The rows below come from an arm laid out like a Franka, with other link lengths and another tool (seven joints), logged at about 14 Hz.
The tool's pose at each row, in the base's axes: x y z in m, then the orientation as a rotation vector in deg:
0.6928, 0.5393, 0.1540, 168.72, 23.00, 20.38
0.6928, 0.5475, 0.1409, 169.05, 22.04, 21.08
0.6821, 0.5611, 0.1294, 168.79, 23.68, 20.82
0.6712, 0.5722, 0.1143, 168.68, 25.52, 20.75
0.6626, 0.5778, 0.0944, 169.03, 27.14, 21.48
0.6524, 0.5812, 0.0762, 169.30, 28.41, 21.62
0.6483, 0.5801, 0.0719, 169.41, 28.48, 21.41
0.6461, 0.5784, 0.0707, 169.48, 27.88, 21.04
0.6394, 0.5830, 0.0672, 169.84, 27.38, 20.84
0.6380, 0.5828, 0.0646, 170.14, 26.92, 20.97
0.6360, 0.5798, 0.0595, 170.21, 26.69, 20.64
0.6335, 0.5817, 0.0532, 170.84, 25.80, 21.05
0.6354, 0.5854, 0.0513, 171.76, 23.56, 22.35
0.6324, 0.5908, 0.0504, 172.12, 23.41, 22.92
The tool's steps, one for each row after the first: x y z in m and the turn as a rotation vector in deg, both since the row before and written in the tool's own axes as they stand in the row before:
-0.0005, -0.0101, 0.0117, 0.14, 0.42, 0.72
-0.0089, -0.0175, 0.0068, 0.08, -0.08, -1.11
-0.0103, -0.0160, 0.0105, 0.29, 0.07, -1.20
-0.0105, -0.0111, 0.0163, 0.71, 0.62, -0.90
-0.0123, -0.0092, 0.0145, 0.56, 0.20, -0.73
-0.0051, -0.0009, 0.0031, 0.12, -0.13, -0.03
-0.0029, 0.0007, 0.0007, -0.08, -0.28, 0.37
-0.0054, -0.0069, 0.0013, 0.23, -0.14, 0.38
-0.0019, -0.0006, 0.0022, 0.19, 0.08, 0.36
-0.0039, 0.0015, 0.0046, 0.01, -0.23, 0.14
-0.0031, -0.0034, 0.0053, 0.42, 0.26, 0.71
0.0025, -0.0033, 0.0021, 0.44, 0.79, 1.66
-0.0015, -0.0061, -0.0002, 0.34, 0.38, 0.20

